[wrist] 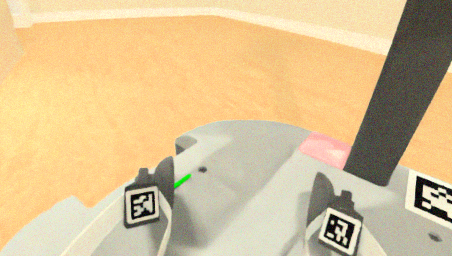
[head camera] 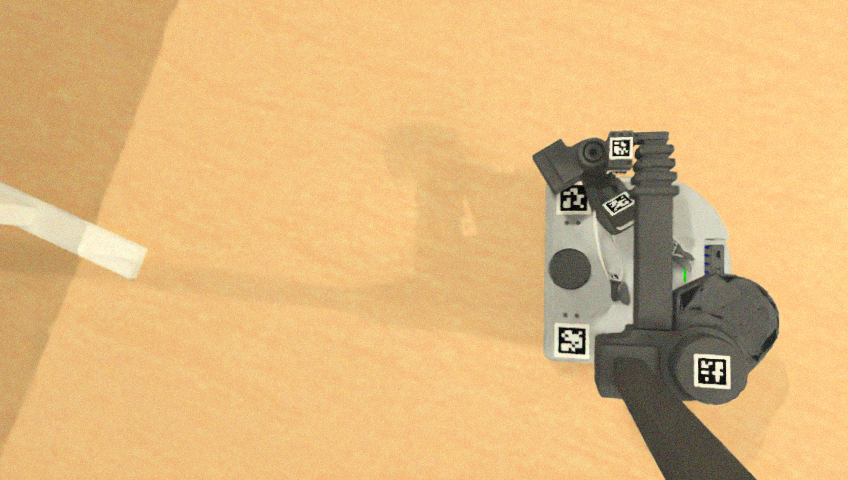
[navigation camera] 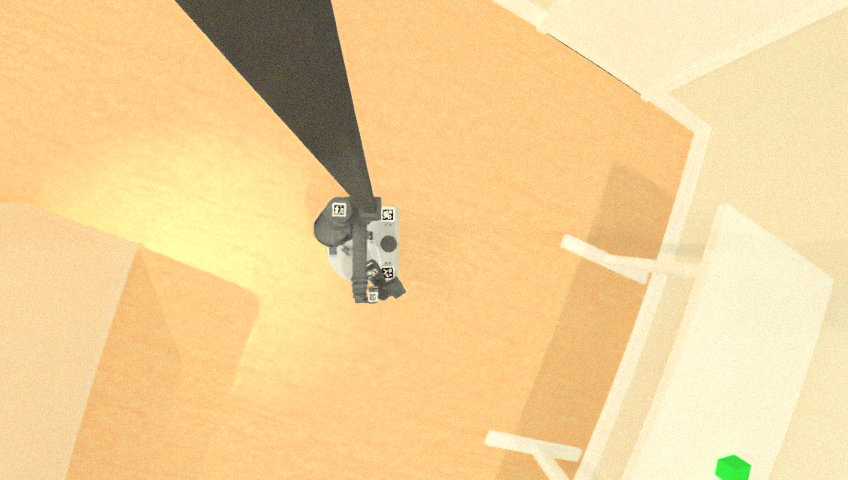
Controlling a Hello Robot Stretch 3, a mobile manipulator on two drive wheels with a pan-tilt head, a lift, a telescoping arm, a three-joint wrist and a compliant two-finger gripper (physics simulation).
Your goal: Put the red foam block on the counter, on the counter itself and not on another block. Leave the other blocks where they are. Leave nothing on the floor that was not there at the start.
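Where they show: gripper, fingertip midpoint: (wrist: pixel 241 183); robot's base, origin of the base link: (head camera: pixel 569 268) (navigation camera: pixel 387 242).
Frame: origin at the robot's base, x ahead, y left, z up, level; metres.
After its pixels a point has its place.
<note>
My gripper (head camera: pixel 651 274) @(x -0.144, y 0.028, z 0.171 m) (wrist: pixel 241 183) @(x -0.144, y 0.028, z 0.171 m) is open and empty, low over my own base (head camera: pixel 568 297) @(x 0.005, y 0.052, z 0.160 m) (navigation camera: pixel 389 258) @(x 0.006, y -0.065, z 0.160 m) (wrist: pixel 250 150) @(x -0.170, y 0.082, z 0.160 m). In the head view the arm crosses between its fingers. No block that I can make out as the red foam block shows. A flat pink patch (wrist: pixel 326 149) @(x -0.109, y 0.136, z 0.161 m) lies on my base beside the mast, beyond the right finger; I cannot tell whether it is part of the base. A green block (navigation camera: pixel 733 468) @(x 1.124, y -0.729, z 0.759 m) sits on a long white top (navigation camera: pixel 743 333) @(x 1.172, y -0.277, z 0.720 m) at the right of the navigation view. I cannot tell whether that top is the counter.
White feet (head camera: pixel 113 251) (navigation camera: pixel 595 255) of the white furniture reach out over the floor. A large pale box-like piece (navigation camera: pixel 53 297) @(x -1.225, y -0.193, z 0.268 m) stands at the lower left of the navigation view. A wall with a white skirting (navigation camera: pixel 678 196) @(x 1.954, y 0.318, z 0.014 m) (wrist: pixel 125 16) @(x -2.712, y 1.392, z 0.014 m) runs behind. The dark mast (wrist: pixel 400 90) @(x -0.069, y 0.116, z 0.245 m) rises at the right.
</note>
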